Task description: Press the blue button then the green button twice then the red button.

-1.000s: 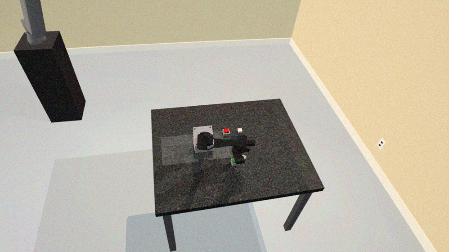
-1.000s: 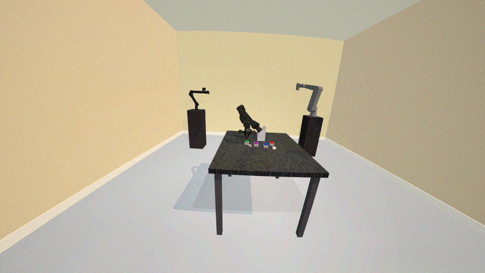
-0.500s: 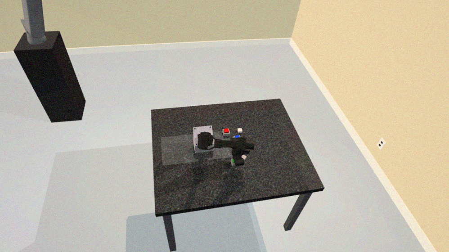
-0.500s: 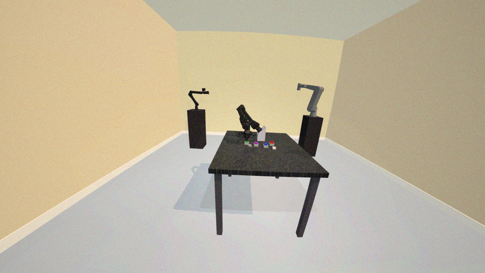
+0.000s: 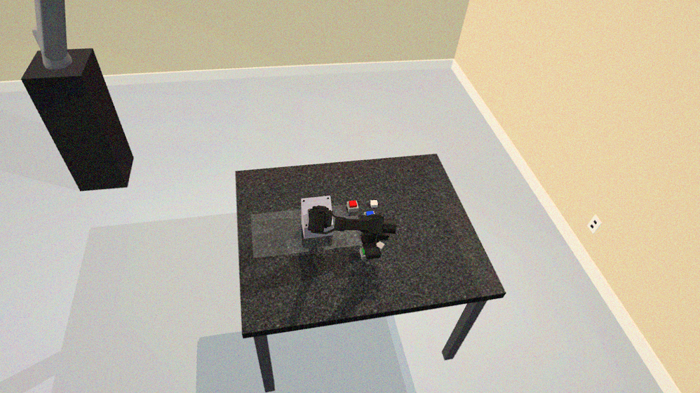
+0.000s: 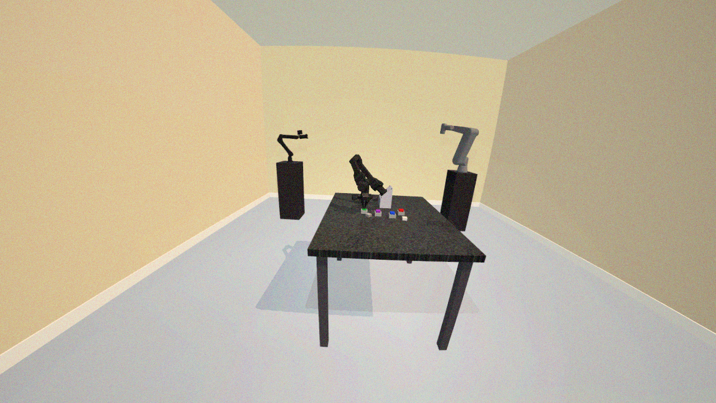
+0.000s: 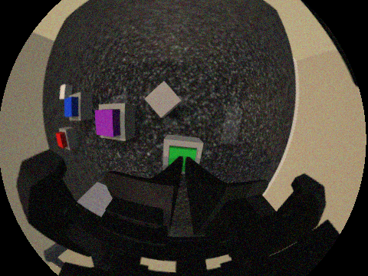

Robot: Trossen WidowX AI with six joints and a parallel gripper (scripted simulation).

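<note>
The green button lies 10 mm below my gripper tip. Also, from my gripper tip: grey block 70 mm ahead, 30 mm to the left, 20 mm below; then blue button 60 mm ahead, 200 mm to the left; then purple button 40 mm ahead, 100 mm to the left.
</note>
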